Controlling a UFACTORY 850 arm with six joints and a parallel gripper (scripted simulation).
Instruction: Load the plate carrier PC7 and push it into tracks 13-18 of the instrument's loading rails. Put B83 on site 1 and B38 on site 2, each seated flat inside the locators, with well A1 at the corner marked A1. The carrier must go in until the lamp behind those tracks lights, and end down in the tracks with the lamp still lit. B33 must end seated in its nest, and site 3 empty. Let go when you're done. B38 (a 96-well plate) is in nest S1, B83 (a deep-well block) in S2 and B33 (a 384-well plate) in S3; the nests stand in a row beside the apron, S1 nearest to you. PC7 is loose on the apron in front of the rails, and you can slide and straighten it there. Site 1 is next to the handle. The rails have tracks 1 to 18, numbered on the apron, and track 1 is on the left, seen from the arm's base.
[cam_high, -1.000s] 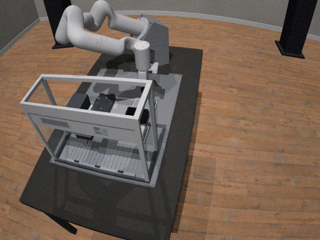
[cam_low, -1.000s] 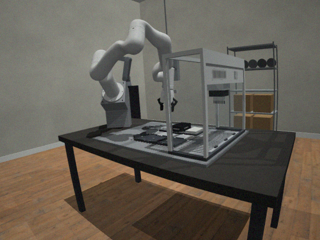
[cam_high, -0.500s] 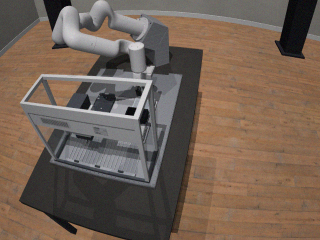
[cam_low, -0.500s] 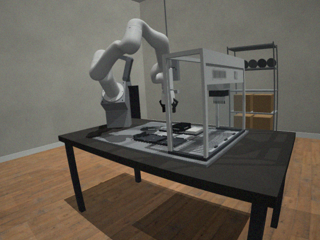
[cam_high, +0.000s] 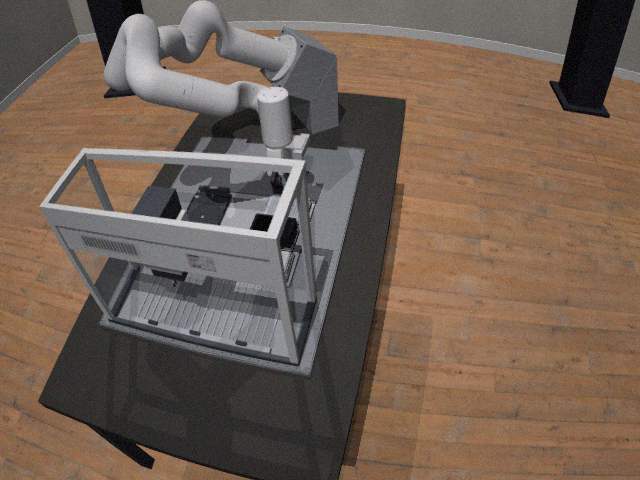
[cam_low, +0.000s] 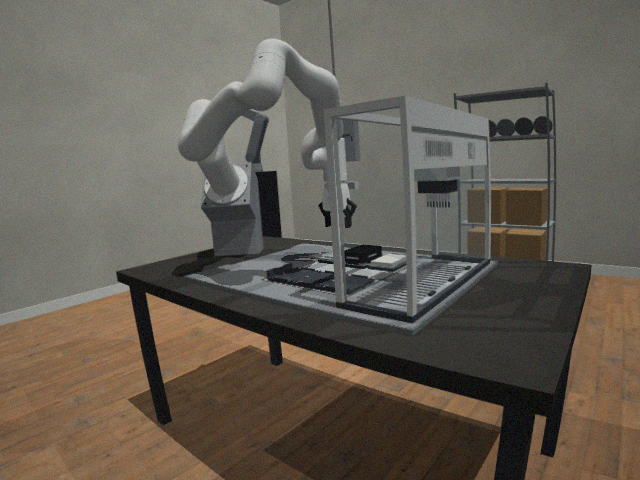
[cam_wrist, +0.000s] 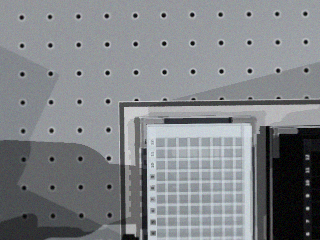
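My hand is 11 cm above the white plate b38. Round my hand: post: 44 cm to the right, 28 cm ahead, 11 cm above; black deep-well block B83: 11 cm ahead, 10 cm below, 2 cm to the right; dark plate carrier PC7: 27 cm to the right, 12 cm below, 9 cm ahead.
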